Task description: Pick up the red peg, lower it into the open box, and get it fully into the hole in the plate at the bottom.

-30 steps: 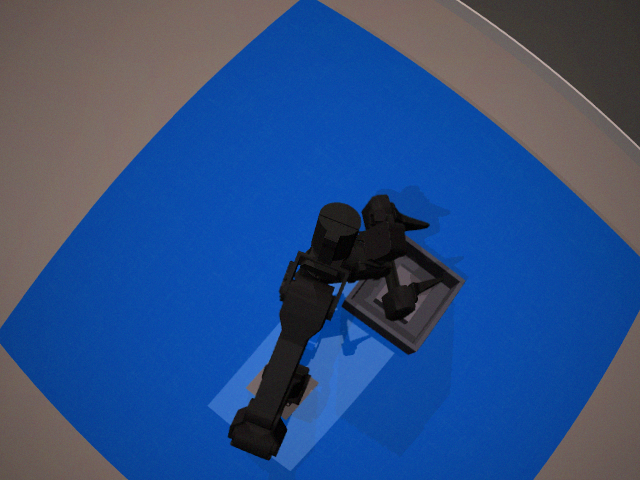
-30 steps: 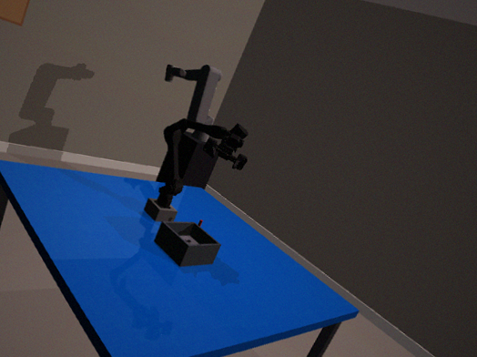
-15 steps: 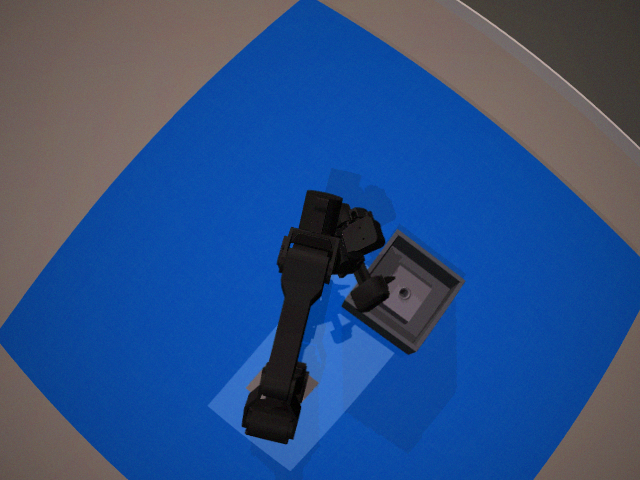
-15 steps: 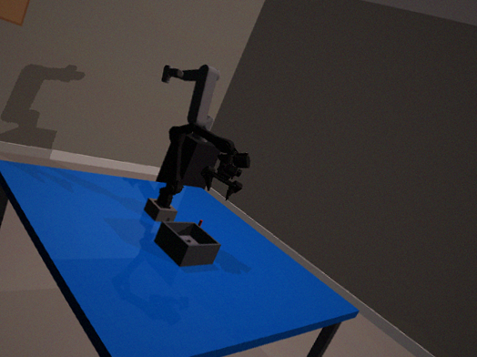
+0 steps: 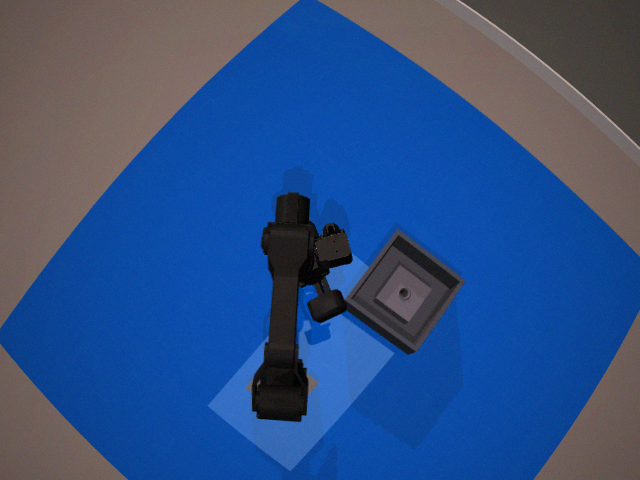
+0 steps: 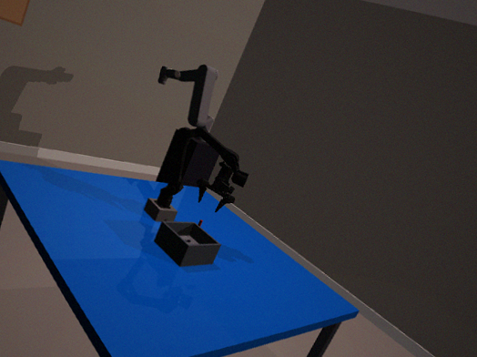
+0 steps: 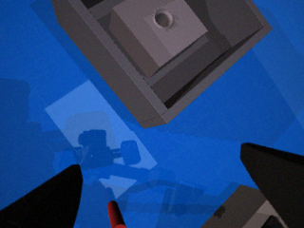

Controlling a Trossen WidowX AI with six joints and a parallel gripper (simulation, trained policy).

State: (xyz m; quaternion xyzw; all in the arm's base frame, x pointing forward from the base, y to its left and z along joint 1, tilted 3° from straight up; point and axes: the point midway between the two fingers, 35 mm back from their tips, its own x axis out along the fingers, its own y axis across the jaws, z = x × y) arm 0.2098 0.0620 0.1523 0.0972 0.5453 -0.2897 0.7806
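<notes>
The red peg is 14 cm below my gripper tip, 6 cm to the left of it and 5 cm behind it. The rest, counted from my gripper tip: box: 15 cm below, 14 cm to the right, 9 cm ahead; then plate: 14 cm to the right, 13 cm below, 9 cm ahead.
</notes>
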